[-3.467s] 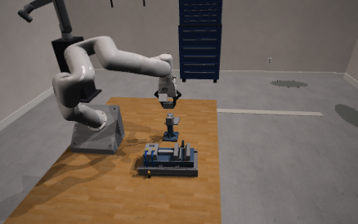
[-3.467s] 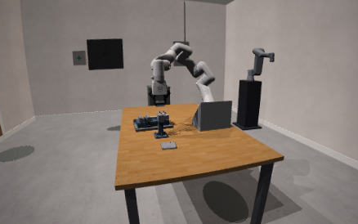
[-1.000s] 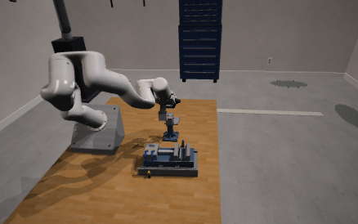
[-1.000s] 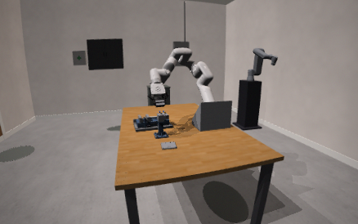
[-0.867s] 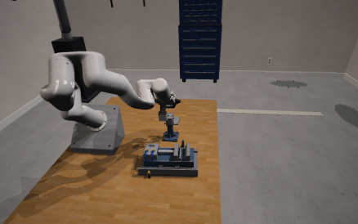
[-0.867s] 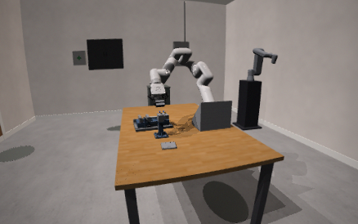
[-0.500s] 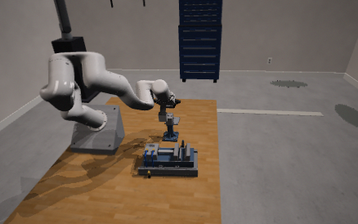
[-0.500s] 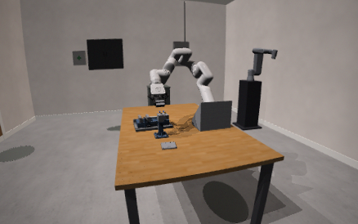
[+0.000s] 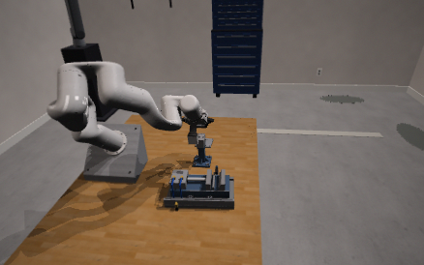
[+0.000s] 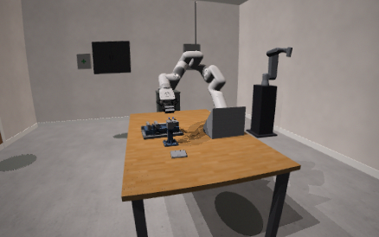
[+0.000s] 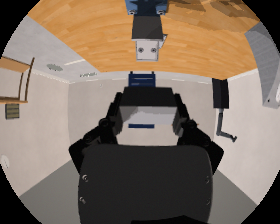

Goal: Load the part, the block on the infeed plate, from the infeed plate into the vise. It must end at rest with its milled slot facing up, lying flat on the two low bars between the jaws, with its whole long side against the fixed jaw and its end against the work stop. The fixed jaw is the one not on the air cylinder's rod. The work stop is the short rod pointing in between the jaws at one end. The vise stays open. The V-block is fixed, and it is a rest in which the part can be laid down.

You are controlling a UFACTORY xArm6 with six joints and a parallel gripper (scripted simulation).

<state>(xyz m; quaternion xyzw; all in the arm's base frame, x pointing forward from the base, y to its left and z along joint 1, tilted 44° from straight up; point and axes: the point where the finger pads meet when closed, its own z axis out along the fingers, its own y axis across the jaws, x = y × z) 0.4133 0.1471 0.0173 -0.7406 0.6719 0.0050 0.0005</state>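
Right now the part is 10 mm to the left of my hand. Round my hand: air cylinder: 230 mm to the right, 160 mm below, 50 mm behind; air cylinder rod: 220 mm to the right, 160 mm below, 30 mm ahead.
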